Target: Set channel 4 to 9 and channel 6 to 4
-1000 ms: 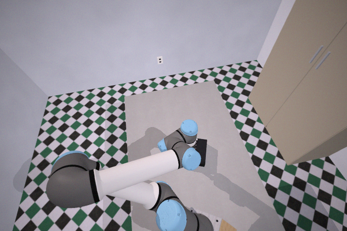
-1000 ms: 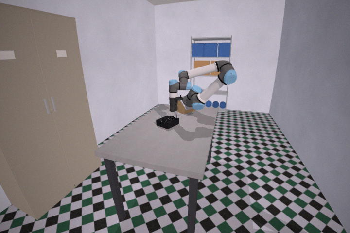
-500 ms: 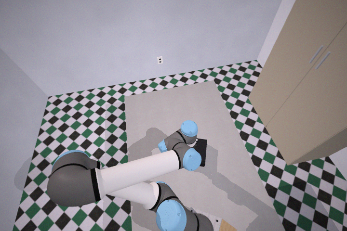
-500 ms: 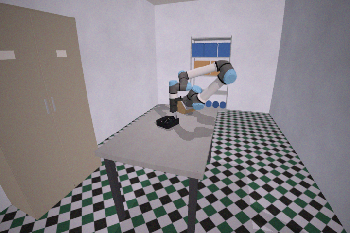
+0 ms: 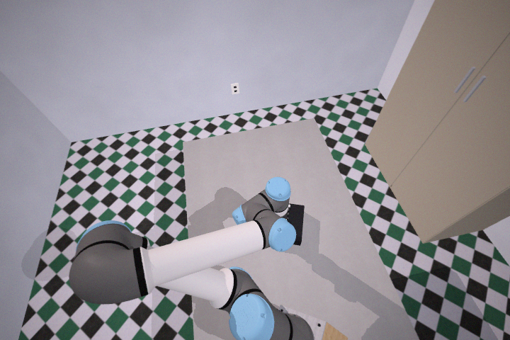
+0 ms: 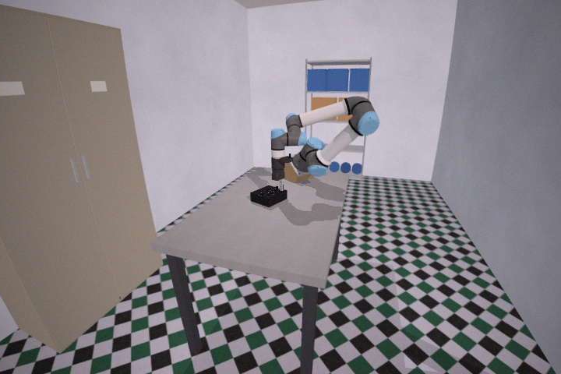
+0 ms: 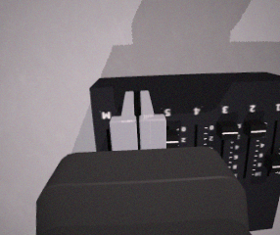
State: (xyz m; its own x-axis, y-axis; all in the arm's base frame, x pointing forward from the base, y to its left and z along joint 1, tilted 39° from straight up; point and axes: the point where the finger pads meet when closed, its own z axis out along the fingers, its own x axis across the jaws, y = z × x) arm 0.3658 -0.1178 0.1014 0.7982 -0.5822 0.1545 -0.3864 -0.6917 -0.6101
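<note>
The channel 6 cap lies 2 cm to the right of my hand, 2 cm below it and 1 cm behind it. From my hand the other things lie so: channel 3 cap (5 cm to the right, 5 cm ahead, 2 cm below); master cap (5 cm behind, 4 cm to the right, 2 cm below); channel 5 cap (3 cm to the right, 2 cm below, 1 cm ahead).
</note>
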